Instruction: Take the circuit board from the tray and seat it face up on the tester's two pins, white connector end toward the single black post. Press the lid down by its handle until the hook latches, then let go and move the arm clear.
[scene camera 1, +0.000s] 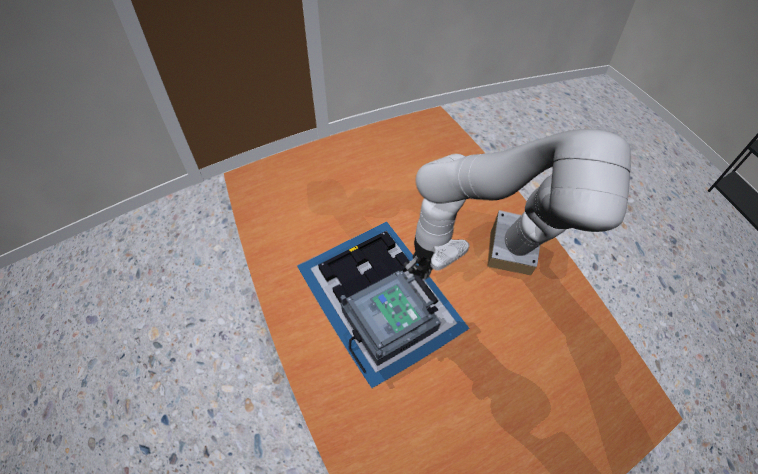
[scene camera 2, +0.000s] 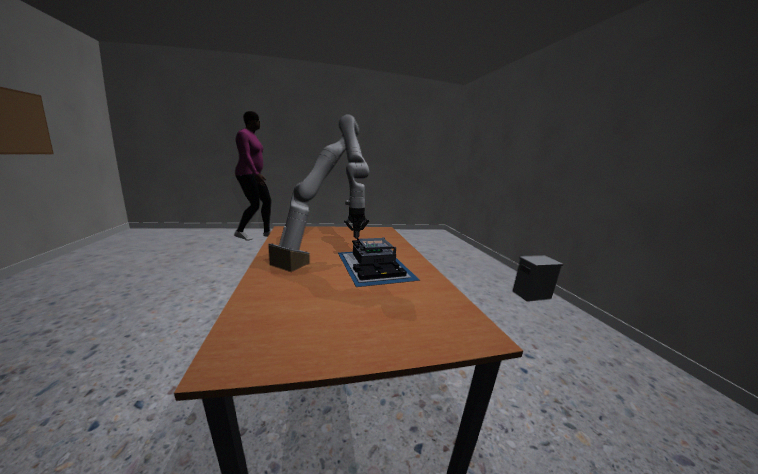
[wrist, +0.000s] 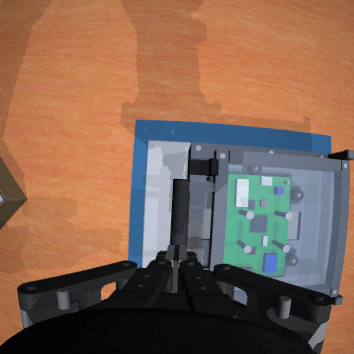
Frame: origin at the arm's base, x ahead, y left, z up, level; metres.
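Where they show: gripper, fingertip midpoint: (scene camera 1: 424, 276) (scene camera 2: 356, 238) (wrist: 176, 256); arm's base, origin of the base link: (scene camera 1: 519, 239) (scene camera 2: 289, 248).
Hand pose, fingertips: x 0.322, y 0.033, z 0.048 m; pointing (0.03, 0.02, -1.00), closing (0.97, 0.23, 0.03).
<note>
Each offset is from my fingertips to the top centre of the thing. "*": to the spot under its first point. Level surfaces: height alone.
The green circuit board (scene camera 1: 403, 318) (wrist: 257, 237) lies face up inside the tester @[* 0.058 m right, 0.085 m ahead, 0.074 m down] (scene camera 2: 373, 256), under the clear lid @[* 0.032 m left, 0.171 m ahead, 0.032 m down] (scene camera 1: 360, 315) (wrist: 317, 235). Its large white connector @[0.063 m left, 0.051 m ahead, 0.050 m down] (wrist: 242, 192) is at the upper left of the board in the wrist view. The lid looks down and flat; whether the hook is latched cannot be told. A black handle bar @[* 0.028 m left, 0.003 m back, 0.030 m down] (scene camera 1: 428, 291) (wrist: 180, 210) runs along the tester's robot side. My gripper (scene camera 1: 416, 273) (scene camera 2: 357, 237) (wrist: 176, 256) is shut and empty, its fingertips at or just above one end of the bar; contact is unclear. The single black post cannot be made out.
The black tray @[* 0.103 m right, 0.160 m ahead, 0.110 m down] (scene camera 1: 349, 282) (scene camera 2: 380, 272) sits beside the tester on a blue-edged mat @[0.126 m down] (scene camera 1: 455, 328) (wrist: 230, 131). A black curved rod or cable @[* 0.101 m left, 0.211 m ahead, 0.120 m down] (scene camera 1: 355, 357) lies at the tester's far side. The robot's base block (scene camera 1: 513, 264) (scene camera 2: 287, 257) stands nearby. A person (scene camera 2: 249, 153) is behind the table.
</note>
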